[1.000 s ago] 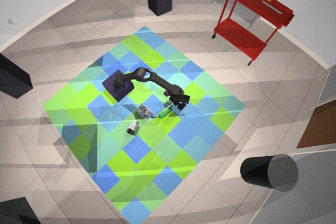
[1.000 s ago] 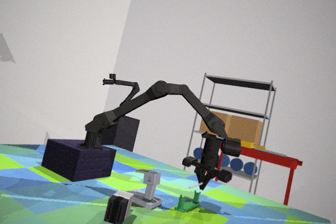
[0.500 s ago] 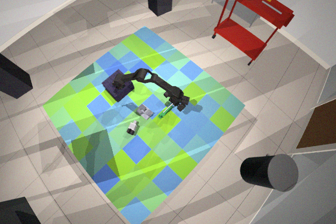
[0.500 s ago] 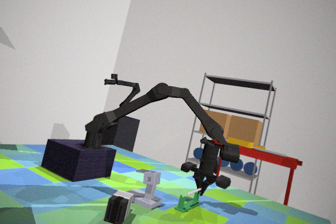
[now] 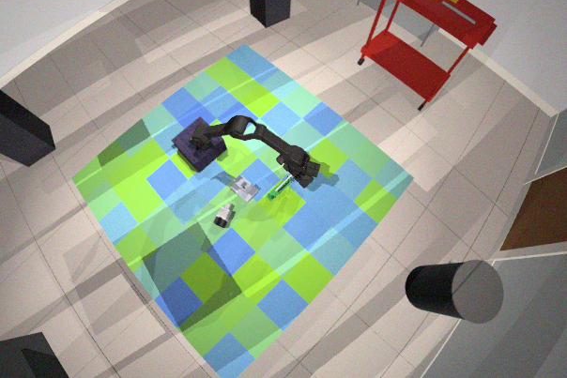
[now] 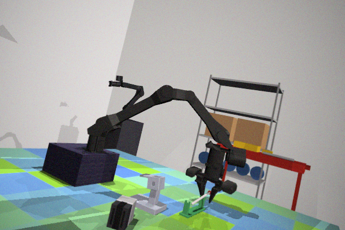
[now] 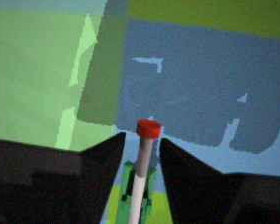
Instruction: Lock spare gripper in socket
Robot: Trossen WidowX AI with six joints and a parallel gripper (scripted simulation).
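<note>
The green cradle lies 100 mm to the right of my gripper tip and 20 mm ahead of it. Round my gripper tip: spare gripper 380 mm to the right, 20 mm behind, 10 mm above; then grey mount 230 mm to the right, 70 mm behind, 30 mm above.
</note>
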